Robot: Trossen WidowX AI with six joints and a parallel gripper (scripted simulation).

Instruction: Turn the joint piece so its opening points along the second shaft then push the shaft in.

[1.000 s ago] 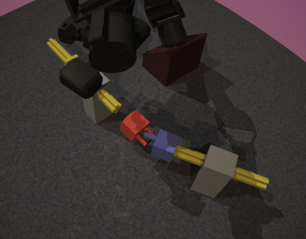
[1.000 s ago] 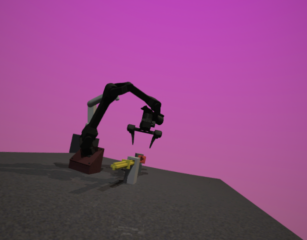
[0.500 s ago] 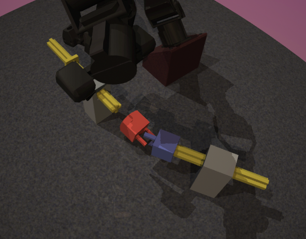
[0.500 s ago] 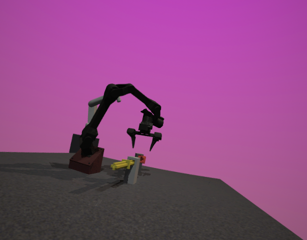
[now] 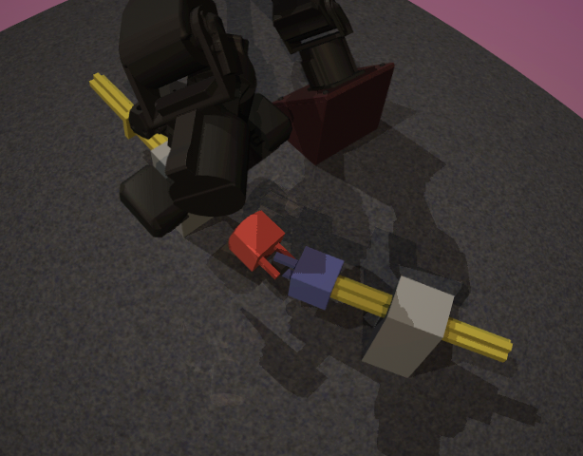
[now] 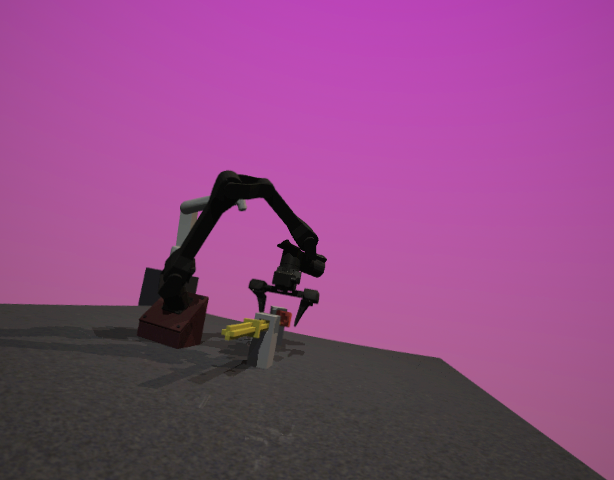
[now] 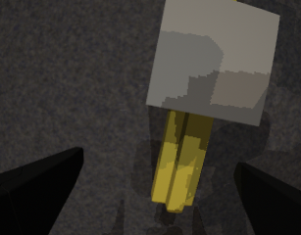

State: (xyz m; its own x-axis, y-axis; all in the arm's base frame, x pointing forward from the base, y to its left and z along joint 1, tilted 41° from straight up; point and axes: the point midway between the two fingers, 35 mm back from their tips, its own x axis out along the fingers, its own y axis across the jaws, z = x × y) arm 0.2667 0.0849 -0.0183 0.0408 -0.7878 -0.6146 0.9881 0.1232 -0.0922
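The red joint piece lies 1 cm behind my gripper tip and 9 cm to the left of it.
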